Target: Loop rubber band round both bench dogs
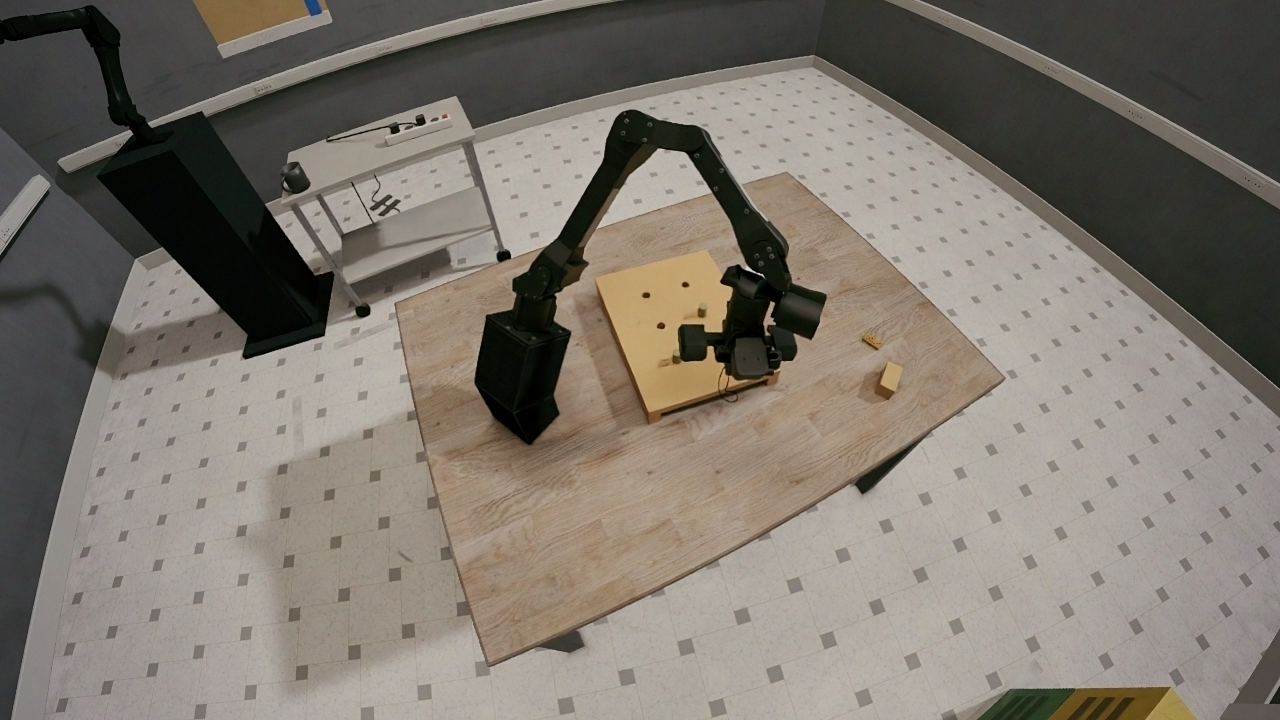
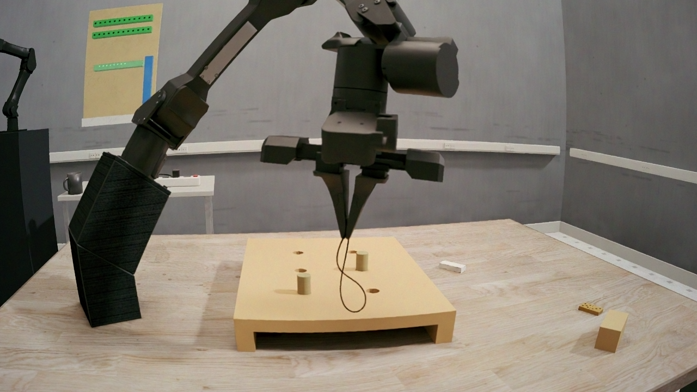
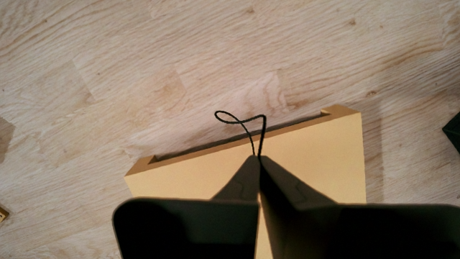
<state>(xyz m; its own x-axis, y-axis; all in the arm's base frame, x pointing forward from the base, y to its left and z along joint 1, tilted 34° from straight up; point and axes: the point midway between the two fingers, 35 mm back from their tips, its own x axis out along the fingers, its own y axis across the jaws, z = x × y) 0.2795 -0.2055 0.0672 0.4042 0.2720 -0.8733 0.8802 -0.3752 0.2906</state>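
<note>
Now: the tan board 220 mm to the left of my hand and 170 mm below it. From my hand the other things lie so: wooden block: 380 mm ahead, 50 mm to the right, 180 mm below; white block: 240 mm ahead, 340 mm to the left, 190 mm below; domino: 420 mm ahead, 60 mm to the left, 190 mm below.
</note>
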